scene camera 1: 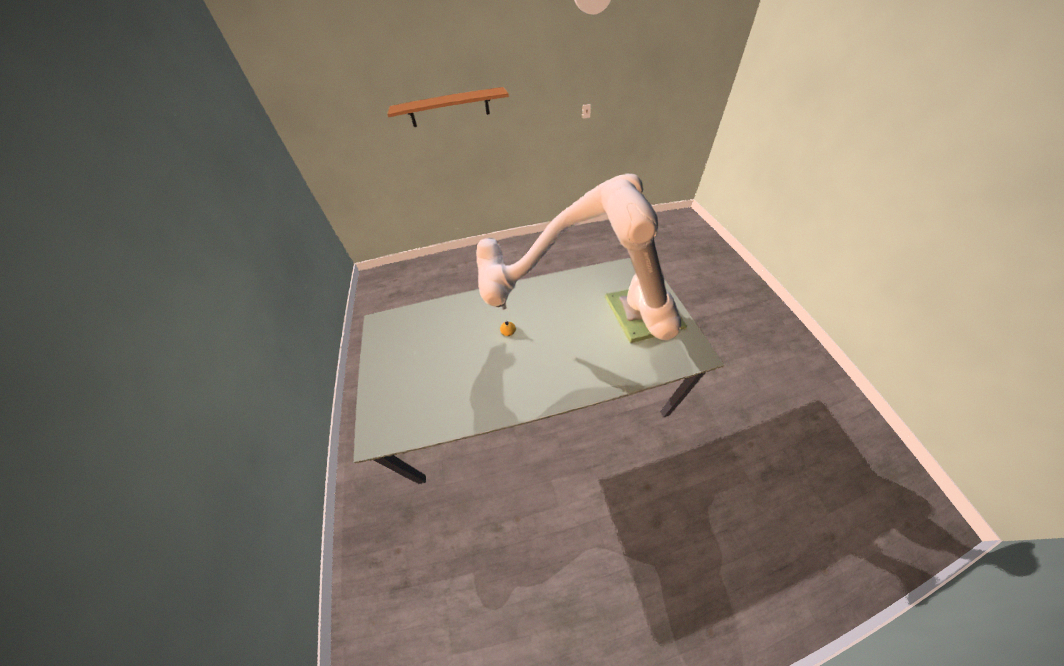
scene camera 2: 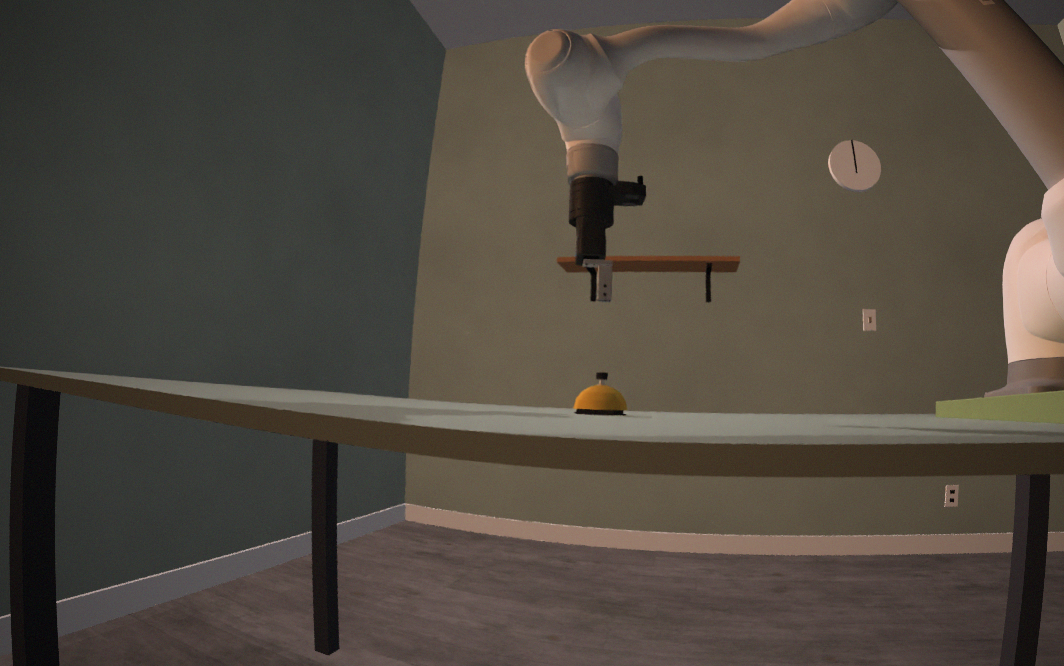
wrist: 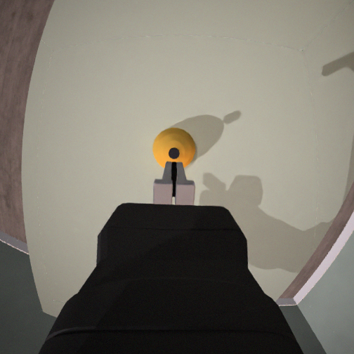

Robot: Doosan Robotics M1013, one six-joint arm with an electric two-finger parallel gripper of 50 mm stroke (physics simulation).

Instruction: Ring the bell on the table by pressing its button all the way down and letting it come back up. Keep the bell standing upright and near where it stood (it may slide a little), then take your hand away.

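Places are measured from the arm's base along level axes (x ahead, y left, z up), in millimetres.
Pixels of known places: gripper, fingertip midpoint: (scene camera 1: 504, 308) (scene camera 2: 604, 300); arm's base, link origin: (scene camera 1: 638, 308).
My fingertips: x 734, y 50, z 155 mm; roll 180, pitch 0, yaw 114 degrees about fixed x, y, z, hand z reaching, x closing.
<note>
Ahead of a thing's pixels: the offset from my fingertips to its top centre. Level surfaces: height alone.
An orange-yellow domed bell {dx +0, dy +0, dz -115 mm} (scene camera 1: 508, 329) (scene camera 2: 599, 400) (wrist: 165, 145) stands upright on the pale green table {dz -181 mm} (scene camera 1: 424, 376) (scene camera 2: 353, 404) (wrist: 95, 100). Its small black button {dx +0, dy +0, dz -115 mm} (scene camera 2: 602, 376) (wrist: 174, 153) stands up on a short stem above the dome. My gripper (scene camera 2: 603, 300) (wrist: 173, 172) is shut with nothing between its fingers. It points down and hangs well above the bell, with a wide gap between fingertips and button in the second scene view. In the wrist view the fingertips overlap the lower edge of the dome, just below the button. In the first scene view the fingers are mostly hidden behind the wrist.
The arm's base stands on a green plate (scene camera 1: 619, 314) (scene camera 2: 989, 407) at the right end of the table. An orange wall shelf (scene camera 1: 447, 102) (scene camera 2: 667, 263) is mounted on the back wall behind the arm. Shadows of the arm and bell fall on the table.
</note>
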